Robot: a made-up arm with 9 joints. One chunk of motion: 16 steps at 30 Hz.
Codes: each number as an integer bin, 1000 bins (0 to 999) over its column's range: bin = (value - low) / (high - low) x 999, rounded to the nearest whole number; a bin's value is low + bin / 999 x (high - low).
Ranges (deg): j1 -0.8..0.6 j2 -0.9..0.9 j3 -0.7..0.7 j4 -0.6..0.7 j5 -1..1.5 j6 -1.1..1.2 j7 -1.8..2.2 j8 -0.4..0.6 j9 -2..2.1
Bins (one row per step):
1: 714 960 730 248 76 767 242 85 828
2: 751 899 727 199 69 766 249 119 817
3: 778 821 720 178 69 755 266 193 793
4: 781 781 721 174 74 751 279 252 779
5: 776 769 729 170 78 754 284 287 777
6: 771 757 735 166 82 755 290 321 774
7: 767 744 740 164 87 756 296 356 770
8: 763 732 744 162 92 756 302 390 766
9: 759 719 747 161 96 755 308 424 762
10: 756 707 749 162 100 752 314 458 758
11: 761 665 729 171 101 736 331 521 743
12: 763 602 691 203 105 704 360 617 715
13: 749 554 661 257 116 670 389 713 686
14: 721 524 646 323 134 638 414 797 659
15: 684 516 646 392 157 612 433 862 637
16: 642 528 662 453 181 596 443 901 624
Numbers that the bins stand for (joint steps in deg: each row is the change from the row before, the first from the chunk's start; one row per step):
1: 0.201 0.830 0.323 -0.277 -0.810 0.666 -0.831 -0.315 1.398
2: 0.252 0.720 0.319 -0.341 -0.827 0.664 -0.803 -0.281 1.353
3: 0.290 0.579 0.309 -0.368 -0.827 0.638 -0.735 -0.207 1.255
4: 0.294 0.507 0.310 -0.374 -0.815 0.629 -0.683 -0.148 1.197
5: 0.287 0.486 0.322 -0.379 -0.805 0.636 -0.663 -0.113 1.189
6: 0.280 0.464 0.330 -0.384 -0.795 0.638 -0.639 -0.079 1.177
7: 0.275 0.441 0.337 -0.387 -0.782 0.641 -0.615 -0.044 1.160
8: 0.269 0.419 0.343 -0.389 -0.770 0.641 -0.591 -0.010 1.144
9: 0.264 0.395 0.347 -0.390 -0.760 0.638 -0.567 0.024 1.127
10: 0.259 0.374 0.350 -0.389 -0.750 0.631 -0.543 0.058 1.111
11: 0.266 0.298 0.322 -0.377 -0.747 0.594 -0.475 0.122 1.049
12: 0.269 0.185 0.268 -0.336 -0.737 0.521 -0.359 0.218 0.934
13: 0.250 0.098 0.226 -0.266 -0.710 0.443 -0.242 0.314 0.815
14: 0.210 0.044 0.205 -0.180 -0.665 0.369 -0.142 0.398 0.705
15: 0.159 0.030 0.205 -0.090 -0.607 0.309 -0.066 0.463 0.614
16: 0.100 0.051 0.228 -0.011 -0.547 0.272 -0.026 0.502 0.561

